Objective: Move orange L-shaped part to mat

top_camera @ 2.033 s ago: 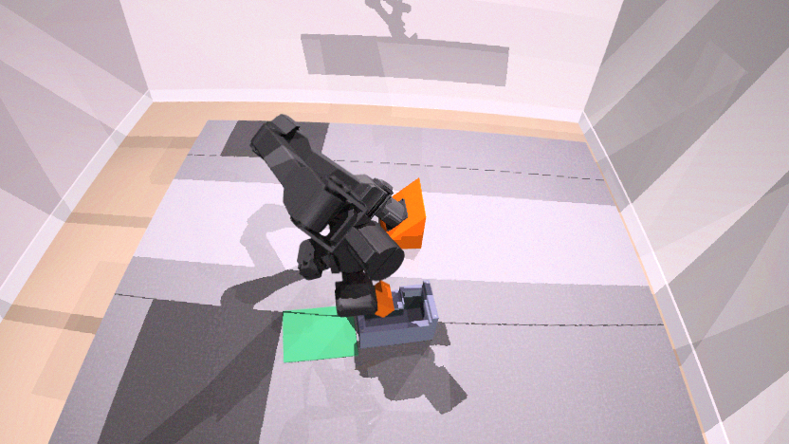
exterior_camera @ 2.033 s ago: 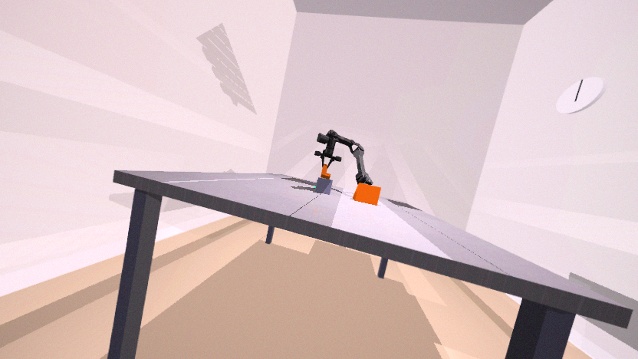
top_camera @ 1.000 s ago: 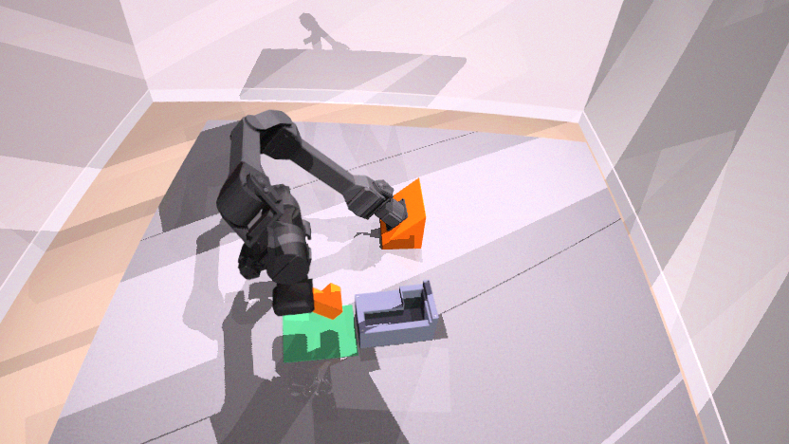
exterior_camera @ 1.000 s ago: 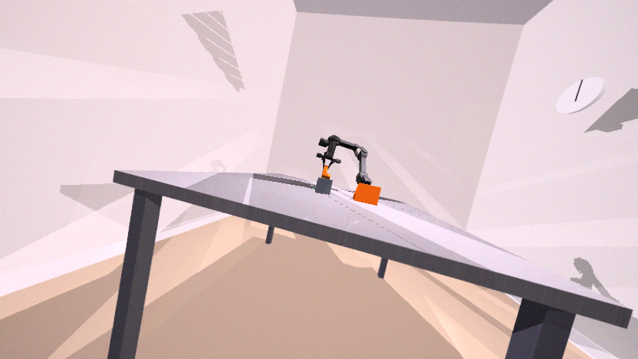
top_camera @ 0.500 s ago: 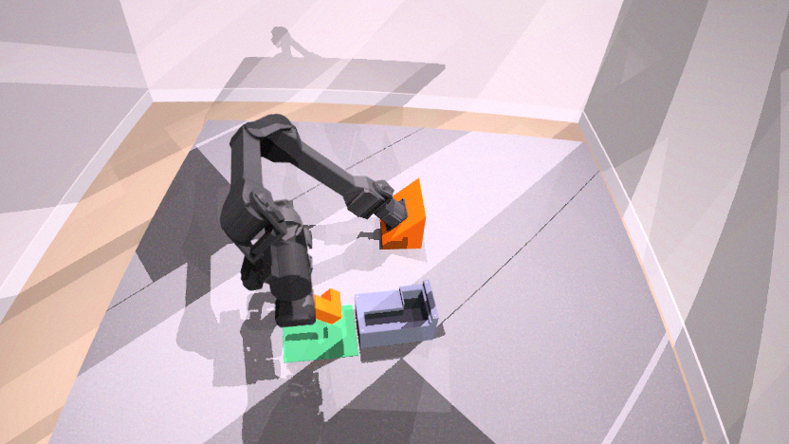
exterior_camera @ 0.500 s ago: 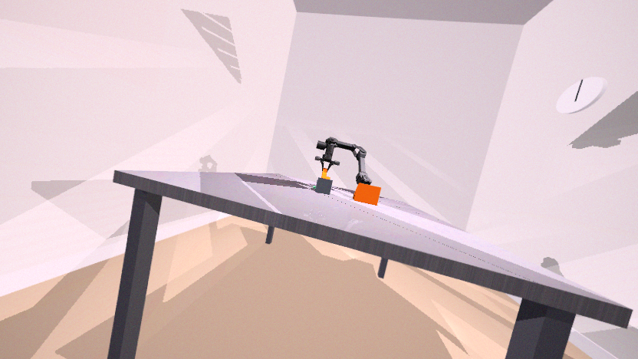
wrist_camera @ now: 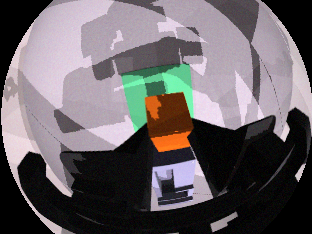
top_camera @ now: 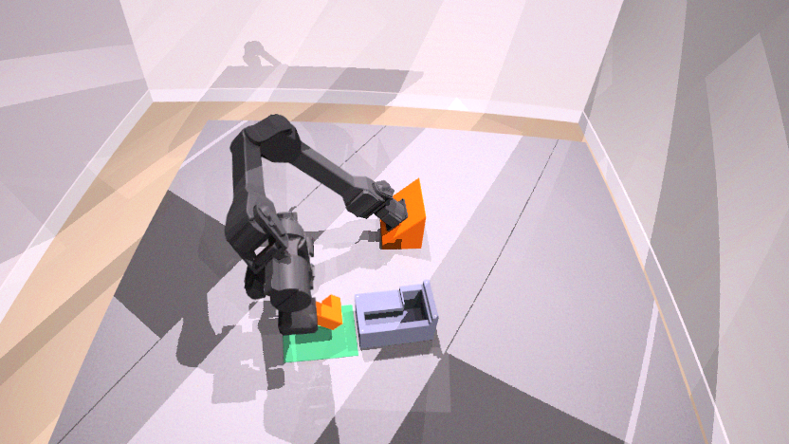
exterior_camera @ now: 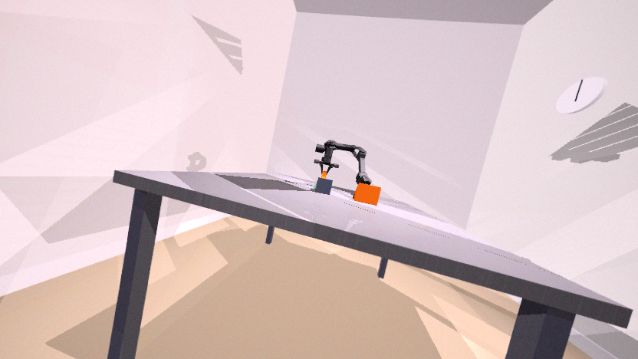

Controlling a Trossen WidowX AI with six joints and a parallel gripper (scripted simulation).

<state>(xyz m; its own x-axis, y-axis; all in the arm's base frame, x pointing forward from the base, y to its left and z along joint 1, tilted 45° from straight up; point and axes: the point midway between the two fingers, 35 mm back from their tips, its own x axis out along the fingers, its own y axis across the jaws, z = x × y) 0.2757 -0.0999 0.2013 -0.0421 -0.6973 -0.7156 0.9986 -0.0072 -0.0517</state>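
Right now the orange L-shaped part is 20 mm behind my gripper tip, 30 mm to the left of it and 30 mm below it. Round my gripper tip: green mat (20 mm to the left, 120 mm below).
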